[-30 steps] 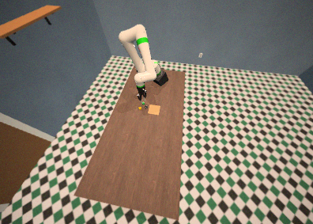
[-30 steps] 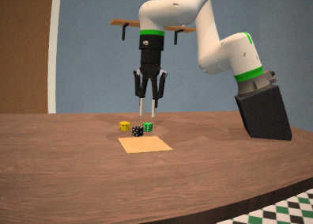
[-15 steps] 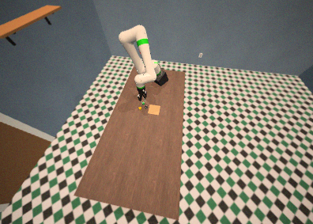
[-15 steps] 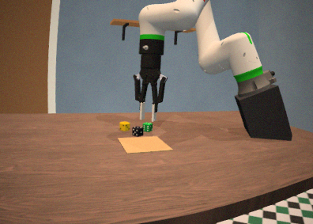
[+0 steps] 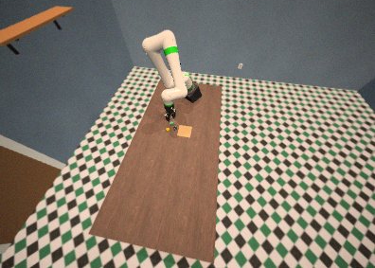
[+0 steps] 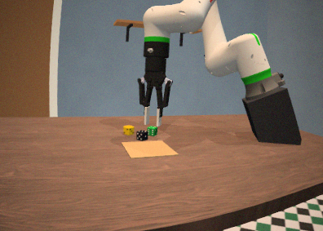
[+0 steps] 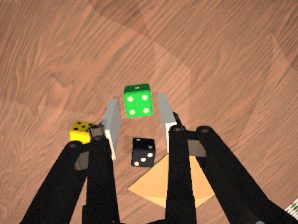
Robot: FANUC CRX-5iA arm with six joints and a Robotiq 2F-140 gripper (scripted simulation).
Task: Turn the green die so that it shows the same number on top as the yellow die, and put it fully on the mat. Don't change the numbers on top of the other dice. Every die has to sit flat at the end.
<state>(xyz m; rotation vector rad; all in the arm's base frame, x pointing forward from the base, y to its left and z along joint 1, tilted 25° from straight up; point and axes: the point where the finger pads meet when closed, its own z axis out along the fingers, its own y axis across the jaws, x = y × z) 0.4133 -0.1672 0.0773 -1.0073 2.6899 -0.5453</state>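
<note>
Right now the green die is 6 cm below my hand. Round my hand: yellow die (8 cm ahead, 4 cm to the right, 6 cm below); then black die (6 cm ahead, 4 cm to the left, 6 cm below); then mat (9 cm ahead, 15 cm to the left, 7 cm below).
</note>
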